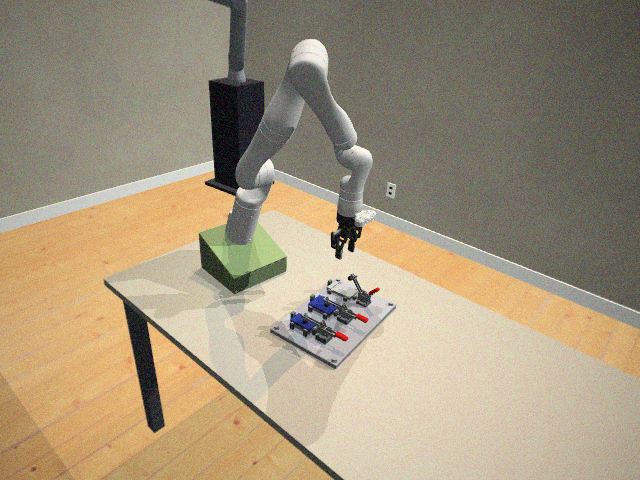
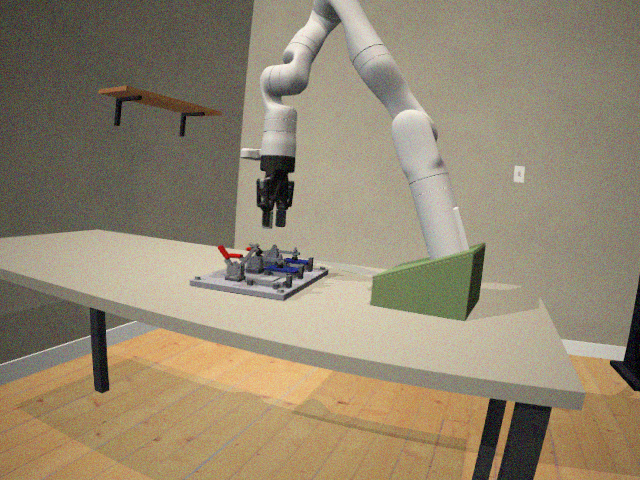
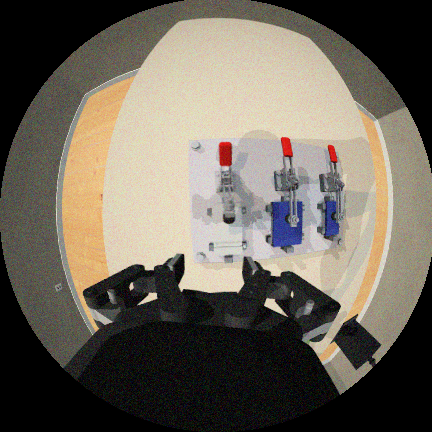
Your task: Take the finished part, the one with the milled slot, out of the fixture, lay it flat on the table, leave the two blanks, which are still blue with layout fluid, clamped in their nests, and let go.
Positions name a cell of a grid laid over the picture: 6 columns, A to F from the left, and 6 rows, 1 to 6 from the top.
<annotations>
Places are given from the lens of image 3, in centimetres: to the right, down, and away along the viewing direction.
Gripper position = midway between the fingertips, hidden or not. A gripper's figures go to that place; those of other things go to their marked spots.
my gripper (image 3: C4): 0, 5, 15
finished part (image 3: D4): 2, 4, 27
blue blank (image 3: D4): 12, 4, 26
fixture plate (image 3: D3): 7, -10, 27
</annotations>
